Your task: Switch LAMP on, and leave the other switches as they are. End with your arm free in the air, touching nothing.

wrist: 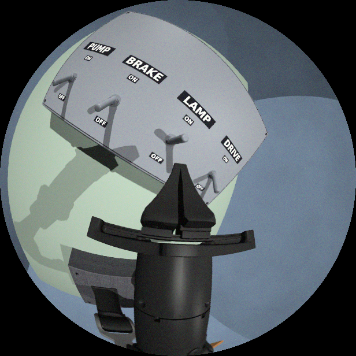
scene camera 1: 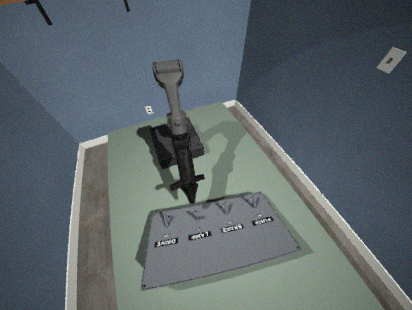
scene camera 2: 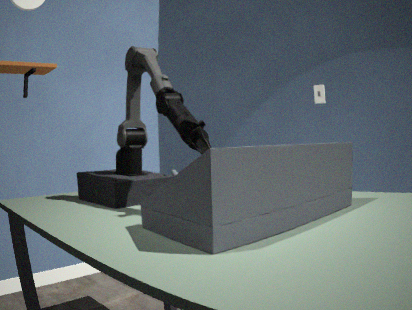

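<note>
The grey sloped switch panel has four levers. In the wrist view, the LAMP lever leans to the ON side, away from its OFF label. The PUMP lever, BRAKE lever and DRIVE lever lean to their OFF sides. My gripper is shut and empty, its fingertips pressed together. In the wrist view a gap shows between the fingertips and the LAMP lever. The tips are over the panel's OFF-side edge. In scene camera 2 the panel's side hides most levers.
The panel stands on the green table, in front of the arm's dark base block. Blue walls stand around the table. A wooden shelf is on the wall at the left in scene camera 2.
</note>
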